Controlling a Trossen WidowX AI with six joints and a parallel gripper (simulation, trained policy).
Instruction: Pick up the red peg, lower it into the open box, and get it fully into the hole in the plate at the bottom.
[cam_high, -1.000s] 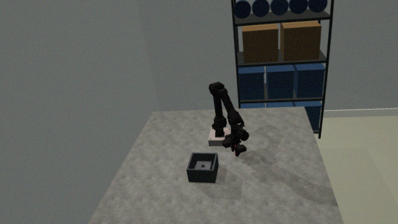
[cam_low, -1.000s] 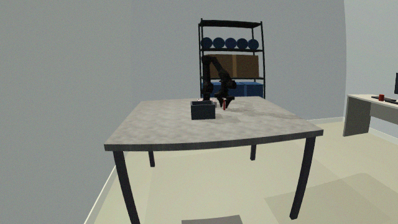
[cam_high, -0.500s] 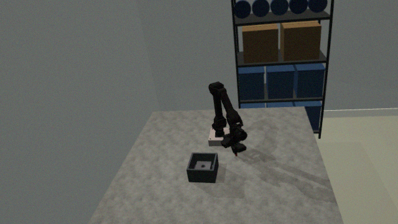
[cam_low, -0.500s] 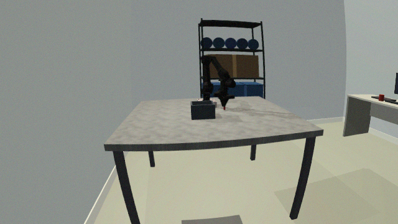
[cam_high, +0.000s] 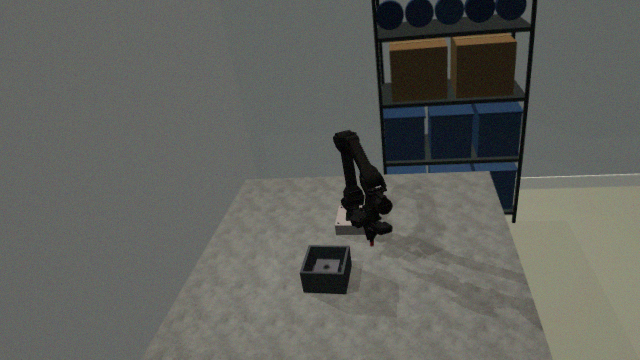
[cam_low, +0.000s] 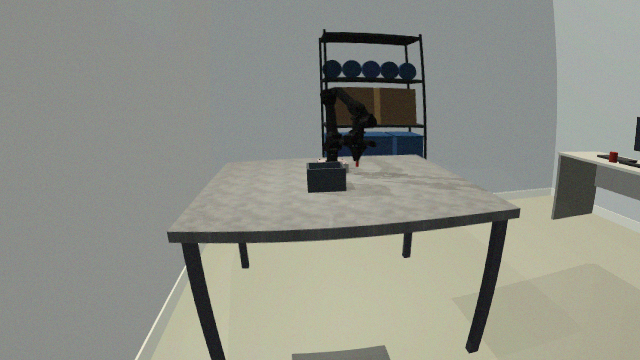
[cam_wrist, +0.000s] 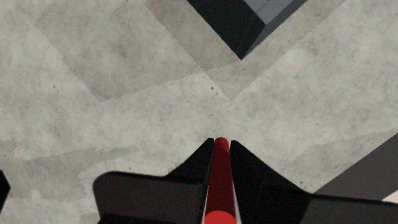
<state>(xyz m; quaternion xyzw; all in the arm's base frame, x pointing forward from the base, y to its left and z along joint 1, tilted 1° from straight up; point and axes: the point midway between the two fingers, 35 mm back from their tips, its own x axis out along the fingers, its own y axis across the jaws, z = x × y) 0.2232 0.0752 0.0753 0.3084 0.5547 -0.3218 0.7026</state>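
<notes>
My gripper tip is now 160 mm to the left of the grey plate, 110 mm short of it and 40 mm above it. Also, from my gripper tip: dark box: 160 mm to the right, 110 mm ahead, 60 mm below; red peg: 10 mm to the left, 10 mm behind, 10 mm above.
</notes>
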